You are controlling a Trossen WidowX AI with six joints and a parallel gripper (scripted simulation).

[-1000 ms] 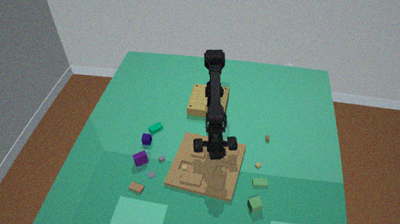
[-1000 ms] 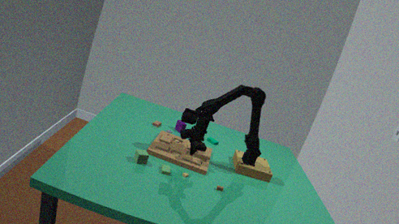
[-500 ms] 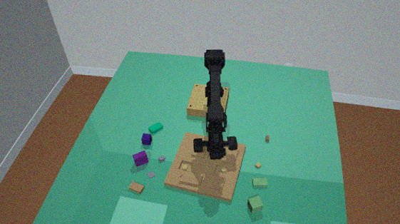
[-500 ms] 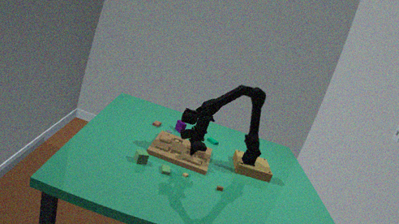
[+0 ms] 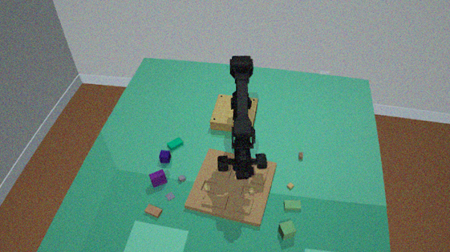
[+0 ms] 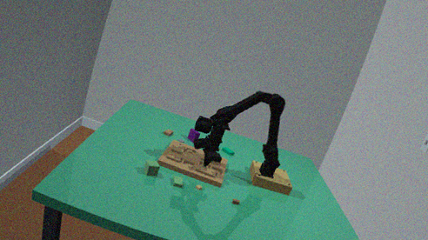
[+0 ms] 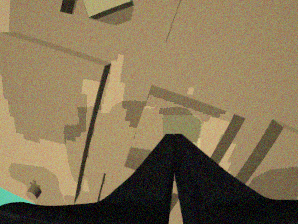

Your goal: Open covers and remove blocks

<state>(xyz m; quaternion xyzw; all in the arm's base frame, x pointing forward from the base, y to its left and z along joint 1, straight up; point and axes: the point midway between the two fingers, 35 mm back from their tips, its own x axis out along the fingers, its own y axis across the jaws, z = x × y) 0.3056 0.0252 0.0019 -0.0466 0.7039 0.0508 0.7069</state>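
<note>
Now: the tan puzzle board 6 cm ahead of my gripper tip and 2 cm to the right of it. The rest, counted from my gripper tip: teal block (16 cm behind, 30 cm to the right, 1 cm below); then orange block (19 cm ahead, 33 cm to the right, 1 cm below); then purple cube (7 cm behind, 33 cm to the right).
</note>
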